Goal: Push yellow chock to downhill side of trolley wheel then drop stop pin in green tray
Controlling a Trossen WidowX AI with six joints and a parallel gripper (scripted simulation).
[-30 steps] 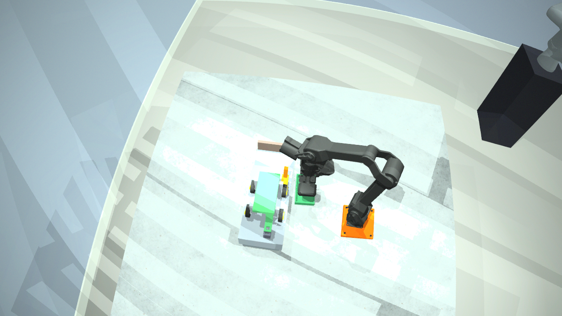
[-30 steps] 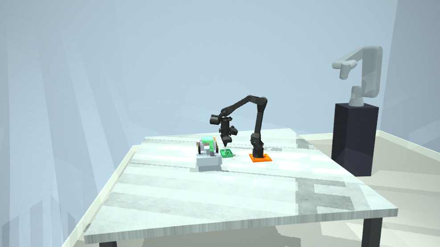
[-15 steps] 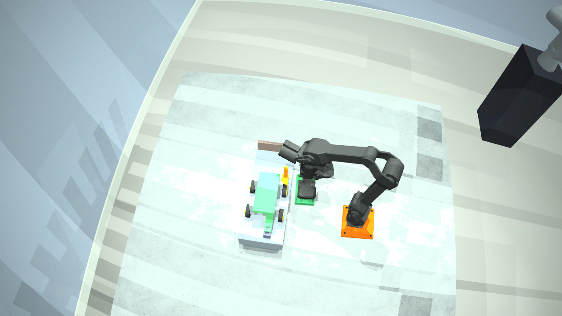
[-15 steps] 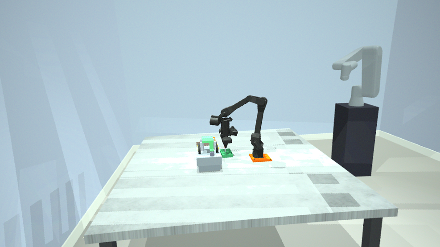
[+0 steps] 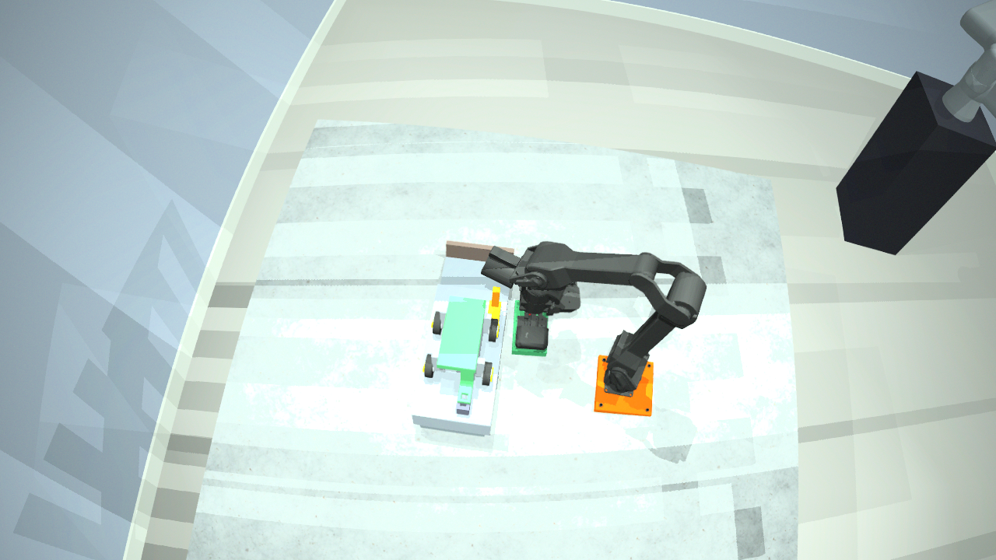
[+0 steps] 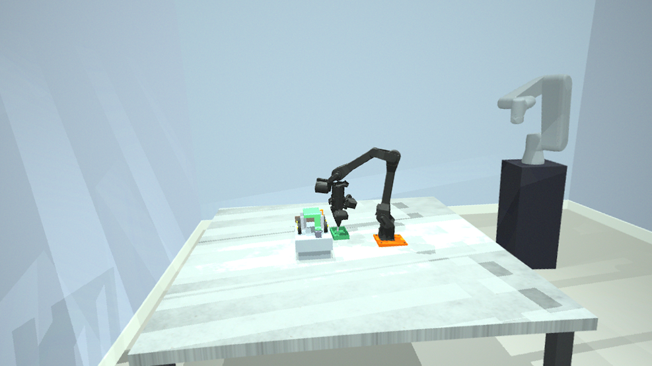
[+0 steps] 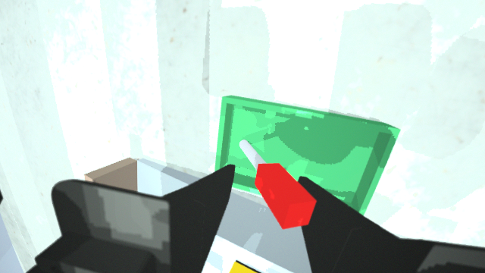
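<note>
Now: gripper tip right at the red-headed stop pin. The rest, counted from my gripper tip: yellow chock: 7 cm ahead, 3 cm to the left, 3 cm above; then green-topped trolley: 12 cm ahead, 12 cm to the left, 6 cm above; then grey ramp block: 12 cm ahead, 13 cm to the left.
</note>
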